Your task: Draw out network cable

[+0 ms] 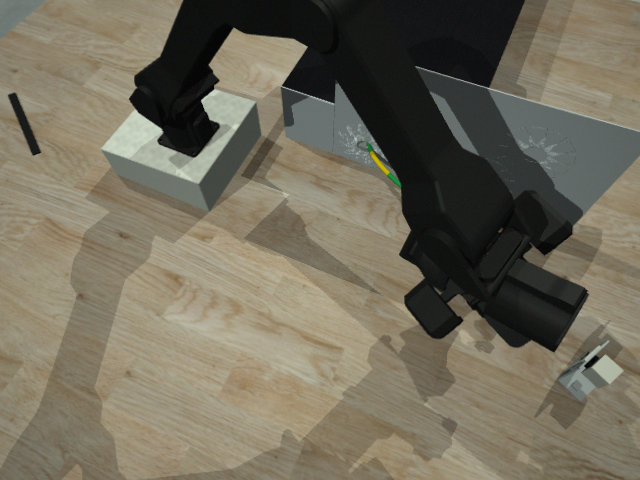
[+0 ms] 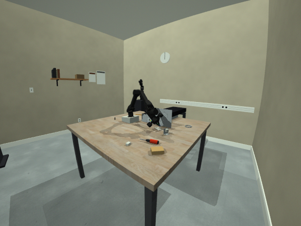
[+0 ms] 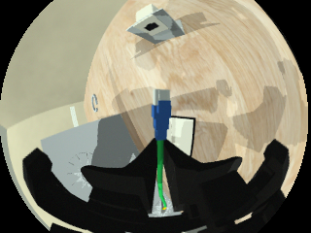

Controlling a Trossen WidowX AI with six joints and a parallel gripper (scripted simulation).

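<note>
Now: hand 1 cm past the white rectangle, 3 cm to the right of it and 7 cm above it. From my hand the other things lie so: screwdriver: 13 cm ahead, 29 cm to the right, 5 cm below; small white block: 5 cm ahead, 42 cm to the right, 6 cm below; blue plug: 4 cm ahead, 1 cm to the right, 1 cm below.
</note>
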